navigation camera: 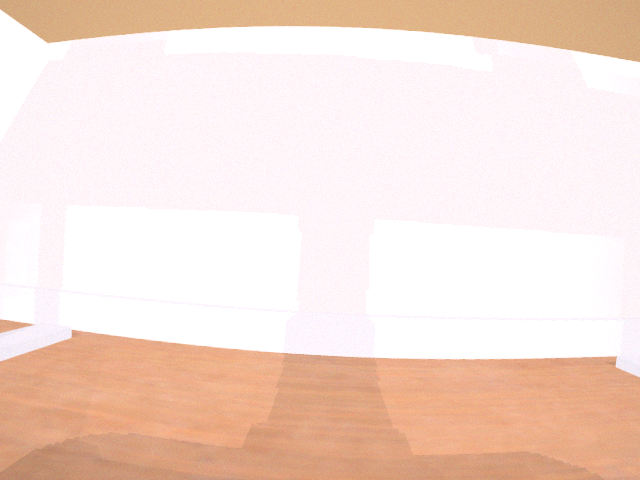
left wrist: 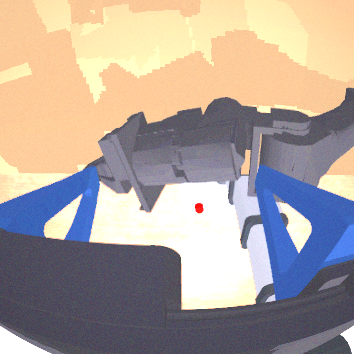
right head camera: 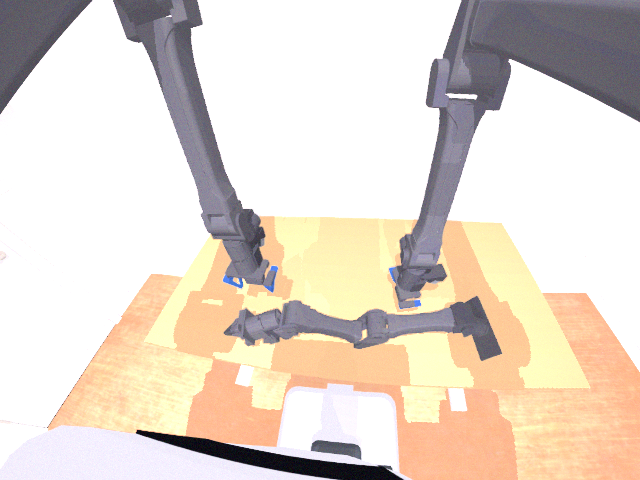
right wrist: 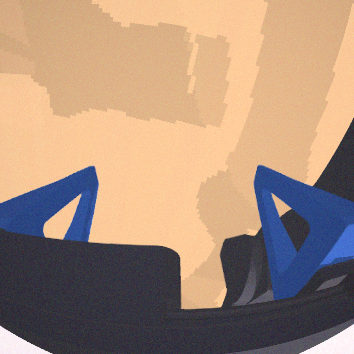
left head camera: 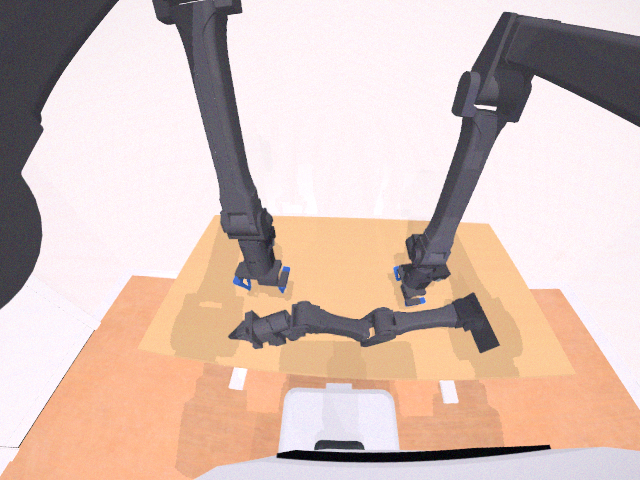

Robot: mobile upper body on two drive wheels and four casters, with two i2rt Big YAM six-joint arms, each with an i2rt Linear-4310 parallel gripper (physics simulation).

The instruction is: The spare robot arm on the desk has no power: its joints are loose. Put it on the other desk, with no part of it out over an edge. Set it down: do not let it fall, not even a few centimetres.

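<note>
The dark spare arm (left head camera: 341, 324) (right head camera: 336, 324) (left wrist: 205, 157) lies stretched across the near part of the tan desk (left head camera: 336, 258) (right head camera: 330, 258), its clawed end at the left and its flat black base plate (left head camera: 483, 330) (right head camera: 485, 335) at the right. My left gripper (left head camera: 262, 284) (right head camera: 252, 283) (left wrist: 176, 174) is open above the desk, just beyond the clawed end. My right gripper (left head camera: 409, 287) (right head camera: 405, 288) (right wrist: 175, 173) is open and turned, beyond the link beside the base plate. In the right wrist view dark parts show at the lower right, probably the spare arm's. I cannot make out the other desk.
My white base (left head camera: 305, 423) (right head camera: 305, 423) is at the desk's near edge, over the wooden floor (left head camera: 103, 387) (right head camera: 129, 372) (navigation camera: 206, 387). Two small white pieces (left head camera: 237, 378) (left head camera: 449, 392) show below that edge. White foot bars (navigation camera: 36, 341) (navigation camera: 628, 363) lie at both sides in the navigation view.
</note>
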